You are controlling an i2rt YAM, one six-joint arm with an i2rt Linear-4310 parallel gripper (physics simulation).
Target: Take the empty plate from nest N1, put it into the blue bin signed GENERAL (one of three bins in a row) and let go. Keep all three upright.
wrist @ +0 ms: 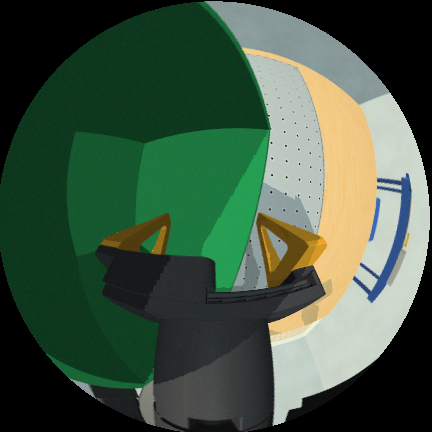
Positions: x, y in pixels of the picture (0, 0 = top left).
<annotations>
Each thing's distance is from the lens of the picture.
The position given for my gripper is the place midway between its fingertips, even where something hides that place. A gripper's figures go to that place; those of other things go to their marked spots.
my gripper (213, 217): 13 cm
green bin (171, 118): 12 cm
</annotations>
